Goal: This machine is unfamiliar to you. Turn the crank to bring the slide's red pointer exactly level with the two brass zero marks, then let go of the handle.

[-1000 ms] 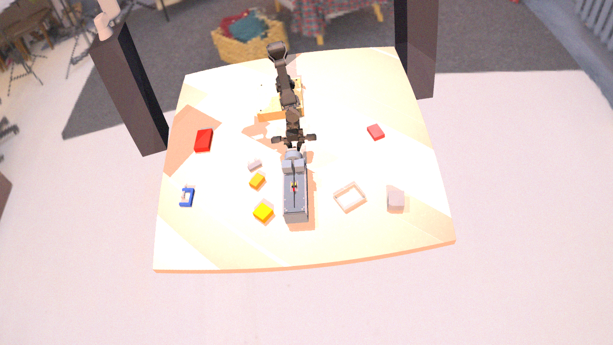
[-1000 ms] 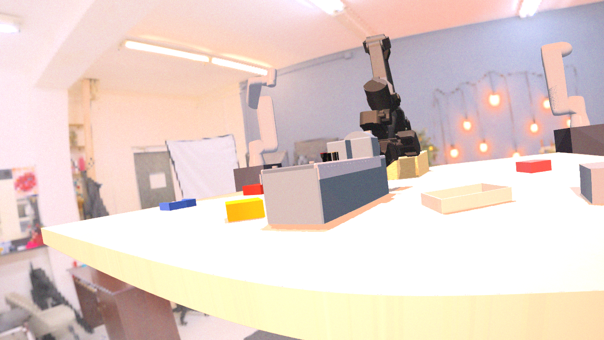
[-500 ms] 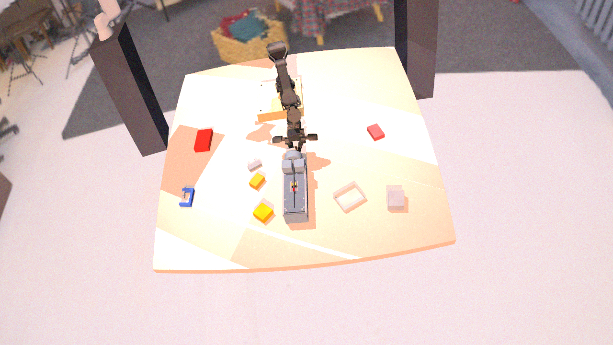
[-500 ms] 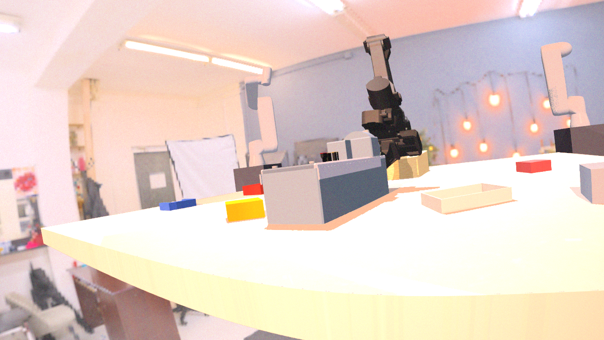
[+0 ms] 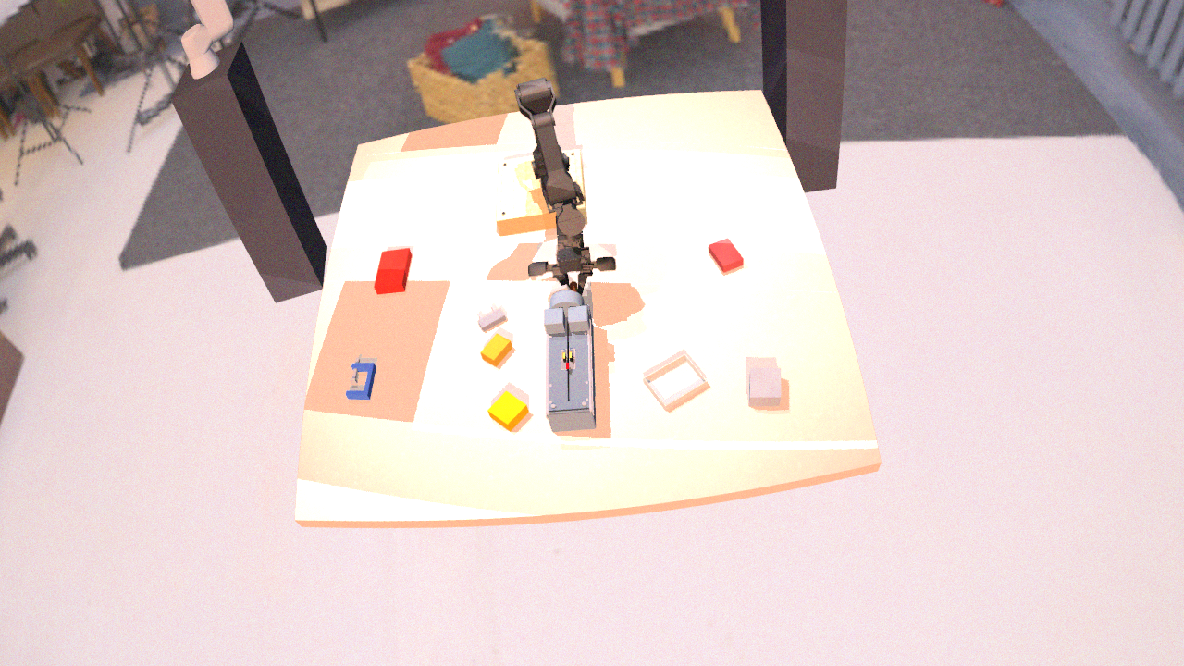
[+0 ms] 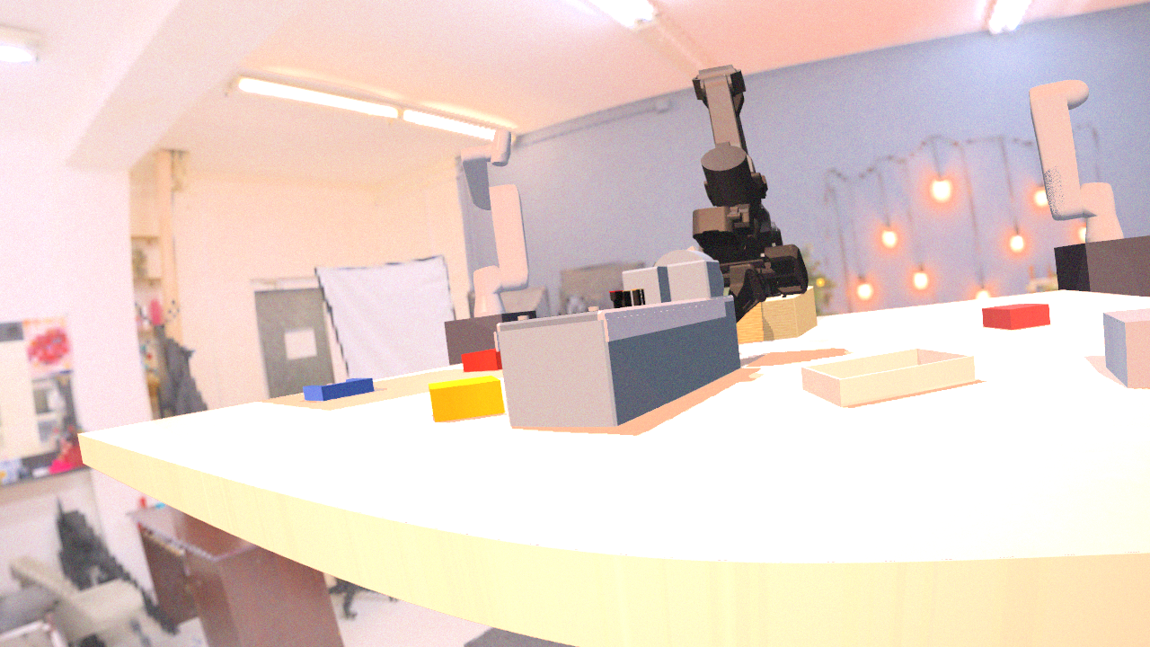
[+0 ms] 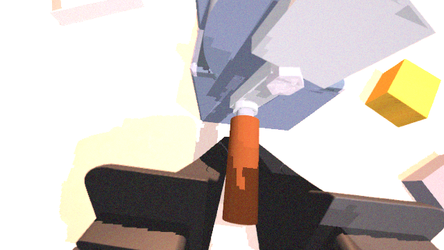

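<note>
My gripper tip is now 190 mm short of the red pointer, 50 mm below it and 40 mm to the left of it. Round my gripper tip: shallow white tray 230 mm ahead, 170 mm to the left, 30 mm below; yellow cube 220 mm ahead, 180 mm to the right, 20 mm below; orange crank handle 30 mm above, 20 mm behind.
</note>
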